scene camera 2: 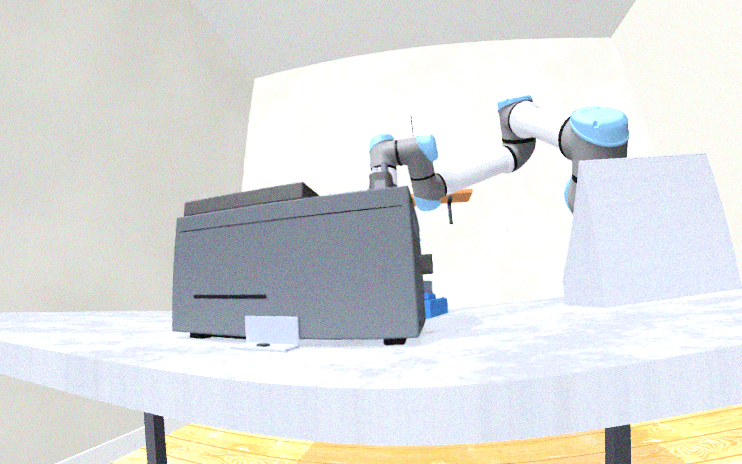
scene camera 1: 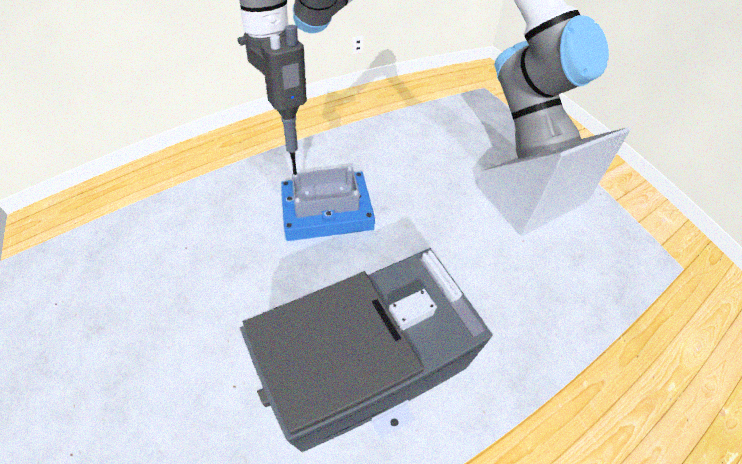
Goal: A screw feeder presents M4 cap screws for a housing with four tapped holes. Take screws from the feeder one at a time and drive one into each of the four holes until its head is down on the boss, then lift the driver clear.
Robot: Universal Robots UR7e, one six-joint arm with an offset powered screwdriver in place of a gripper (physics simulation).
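My screwdriver (scene camera 1: 294,172) points down, its thin bit at the back left corner of the grey housing (scene camera 1: 326,203). Any screw at the tip is too small to make out. The housing is an open box on a blue fixture (scene camera 1: 328,228) (scene camera 2: 436,307). Small light spots show at its front corners; whether they are screw heads I cannot tell. The large dark grey box, which looks like the screw feeder (scene camera 1: 328,339) (scene camera 2: 295,262), stands in front, with a white block (scene camera 1: 413,307) with small dark holes in its recess. In scene camera 2 this box hides the driver's tip and most of the fixture.
The arm's base stands on a pale grey slanted pedestal (scene camera 1: 574,183) (scene camera 2: 651,235) at the right. A small pale bracket (scene camera 2: 271,329) with a dark round spot is at the feeder's near side. The pale table top (scene camera 1: 136,306) (scene camera 2: 492,350) bears everything.
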